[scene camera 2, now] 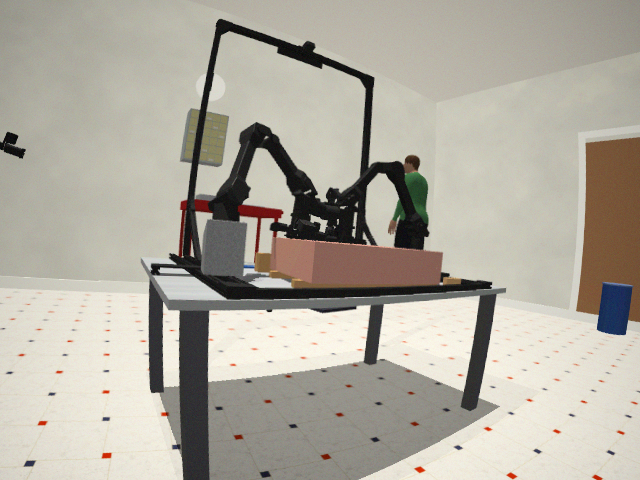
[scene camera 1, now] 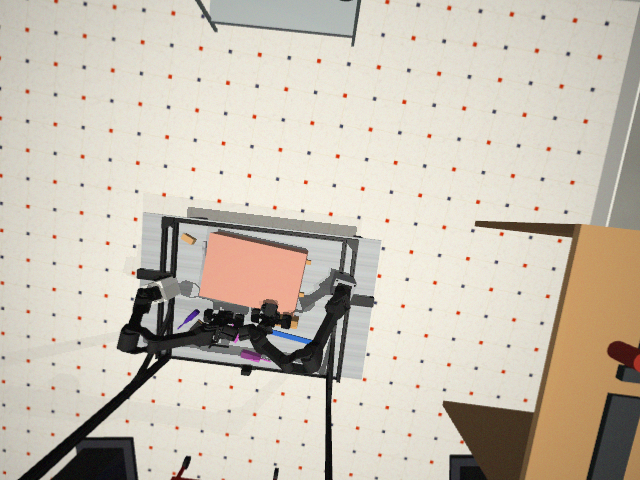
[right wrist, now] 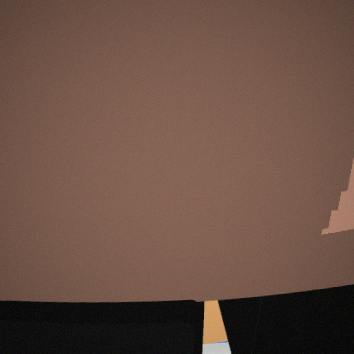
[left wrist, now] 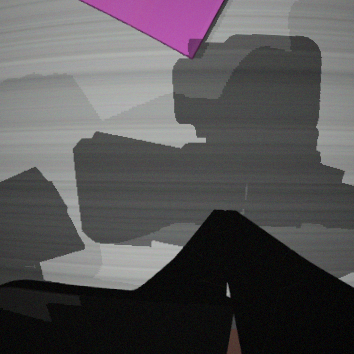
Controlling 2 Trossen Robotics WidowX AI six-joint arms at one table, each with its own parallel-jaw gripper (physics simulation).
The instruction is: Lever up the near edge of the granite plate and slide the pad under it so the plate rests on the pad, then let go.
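Places are measured from the left arm's base along level axes (x left, y back, z up), in millimetres.
Pixels of known places: left gripper, fingertip midpoint: (scene camera 1: 231, 311) (left wrist: 222, 220); right gripper, fingertip midpoint: (scene camera 1: 276, 311); left arm's base, origin of the base link: (scene camera 1: 154, 293); right arm's base, origin of the base link: (scene camera 2: 224, 228) (scene camera 1: 343, 289).
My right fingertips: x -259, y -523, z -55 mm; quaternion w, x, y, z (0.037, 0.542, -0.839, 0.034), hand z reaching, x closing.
Observation:
For each thing: its top centre in the pictures, then the offset to it from my right fingertips. "*": a spot on its surface instead.
- granite plate, middle of its top: (scene camera 2: 358, 244) (scene camera 1: 252, 275) dx +219, dy +40, dz +61 mm
- flat magenta piece, surface spot: (left wrist: 172, 22) * dx -23, dy +240, dz -52 mm
- blue bar, middle of its top: (scene camera 1: 290, 338) dx -171, dy -18, dz -41 mm
- magenta-handled tool, middle of its top: (scene camera 1: 255, 359) dx -225, dy +189, dz -31 mm
- purple tool, middle of its top: (scene camera 1: 186, 321) dx +64, dy +481, dz -34 mm
- small wooden block, middle of its top: (scene camera 2: 452, 278) (scene camera 1: 187, 239) dx +467, dy +335, dz -31 mm
The granite plate (scene camera 1: 253, 271) (scene camera 2: 377, 266) is a thick salmon-pink slab lying on thin wooden strips (scene camera 1: 301, 294) (scene camera 2: 310, 283); its underside is hidden. It fills most of the right wrist view. My right gripper (scene camera 1: 270, 313) is at the plate's edge nearest the arms; its fingers look shut, their tips hidden behind the plate in its wrist view. My left gripper (scene camera 1: 223, 316) (left wrist: 222, 220) is shut and empty, beside the same edge, farther left in scene camera 1. A flat magenta piece (scene camera 1: 236, 336) (left wrist: 172, 22) lies beyond its fingertips; I cannot tell whether it is the pad.
A wooden block (scene camera 1: 294, 321) (scene camera 2: 262, 261) stands by the right gripper. A blue bar (scene camera 1: 292, 336), a magenta-handled tool (scene camera 1: 250, 355) and a purple tool (scene camera 1: 191, 316) lie nearby. A small wooden block (scene camera 1: 188, 238) (scene camera 2: 451, 281) lies beyond the plate. A black frame (scene camera 2: 368, 118) rises over the table.

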